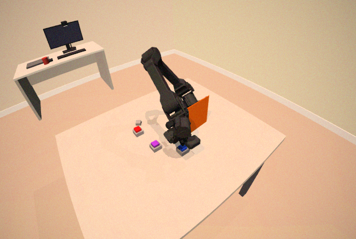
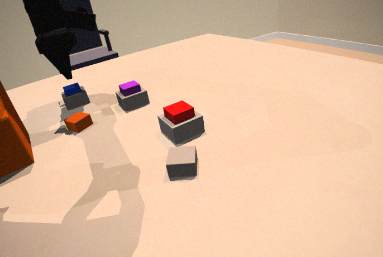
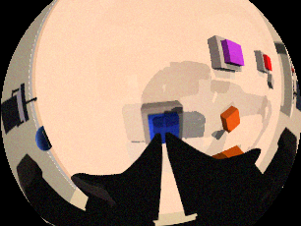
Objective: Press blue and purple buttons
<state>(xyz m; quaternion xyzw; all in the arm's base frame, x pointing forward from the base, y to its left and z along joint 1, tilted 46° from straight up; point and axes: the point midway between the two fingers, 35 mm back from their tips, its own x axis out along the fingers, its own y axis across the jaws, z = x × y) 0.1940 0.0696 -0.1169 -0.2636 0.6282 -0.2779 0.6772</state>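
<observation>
The blue button lies 20 mm below my gripper tip. The rest, counted from my gripper tip: small orange block 20 mm behind, 120 mm to the right, 40 mm below; purple button 90 mm ahead, 110 mm to the right, 20 mm below; red button 100 mm ahead, 270 mm to the right, 20 mm below.
</observation>
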